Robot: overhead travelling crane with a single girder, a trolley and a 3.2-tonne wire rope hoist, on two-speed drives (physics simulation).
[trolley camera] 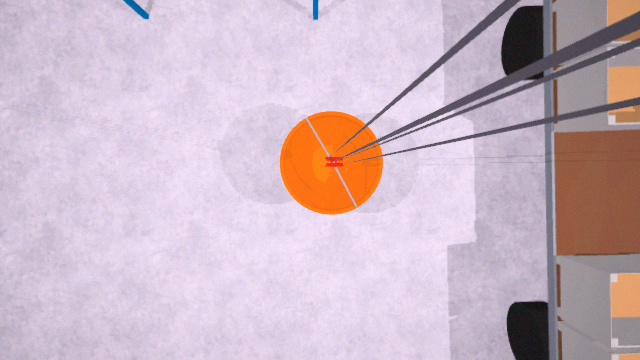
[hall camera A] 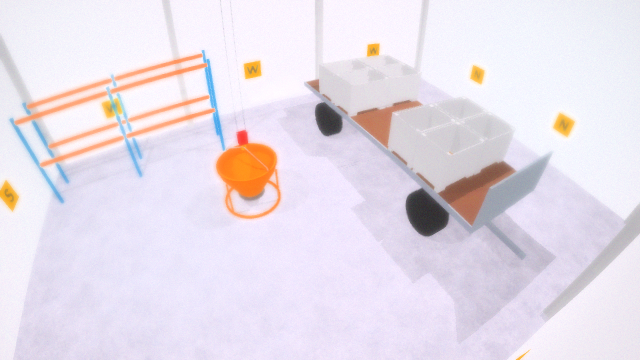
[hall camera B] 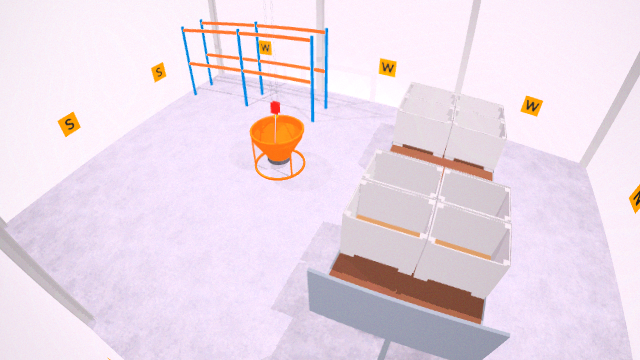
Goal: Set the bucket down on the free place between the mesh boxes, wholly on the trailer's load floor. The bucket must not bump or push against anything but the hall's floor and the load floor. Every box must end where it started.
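The orange bucket (hall camera A: 247, 170) (hall camera B: 277, 137) (trolley camera: 310, 185) is upright on its round foot ring, left of the trailer. Whether the ring touches the floor is hard to tell. My gripper, the red hook block (hall camera A: 242, 137) (hall camera B: 275, 107) (trolley camera: 334, 161), is above the bucket's middle and holds its thin bail. The trailer's brown load floor (hall camera A: 375, 124) (hall camera B: 415, 153) (trolley camera: 597, 195) shows between two groups of pale mesh boxes: the near group (hall camera A: 415, 145) (hall camera B: 385, 242) by the headboard and the far group (hall camera A: 340, 90) (hall camera B: 422, 127). In the trolley view the boxes are cut off at the right.
A blue and orange rack (hall camera A: 213, 95) (hall camera B: 312, 80) stands behind the bucket; its post feet (trolley camera: 315, 10) show at the trolley view's top. The trailer's grey side edge (trolley camera: 550, 200) faces the bucket, with black wheels (hall camera A: 427, 212) below. A grey headboard (hall camera A: 515, 190) (hall camera B: 400, 315) closes the near end.
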